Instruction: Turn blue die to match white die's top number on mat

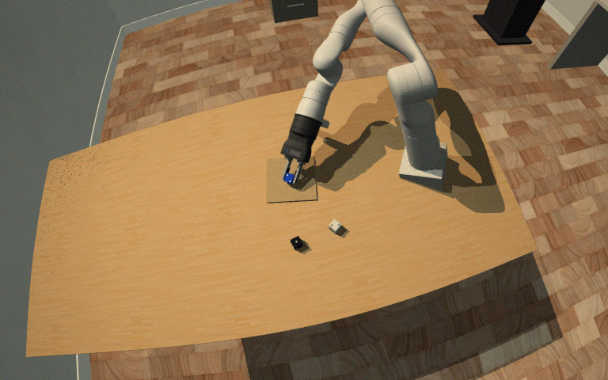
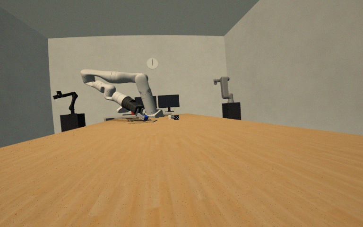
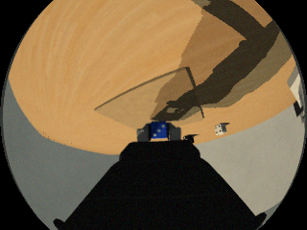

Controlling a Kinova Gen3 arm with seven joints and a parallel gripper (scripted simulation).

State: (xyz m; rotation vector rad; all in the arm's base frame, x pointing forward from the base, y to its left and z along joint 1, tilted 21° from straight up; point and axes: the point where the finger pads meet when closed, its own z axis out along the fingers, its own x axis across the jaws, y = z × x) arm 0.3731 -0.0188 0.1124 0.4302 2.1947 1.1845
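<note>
Right now my hand is 30 mm above the tan mat. The rest, counted from my hand: blue die (10 mm to the left); black die (190 mm to the left, 20 mm below, 20 mm ahead); white die (170 mm to the left, 80 mm behind, 20 mm below).
</note>
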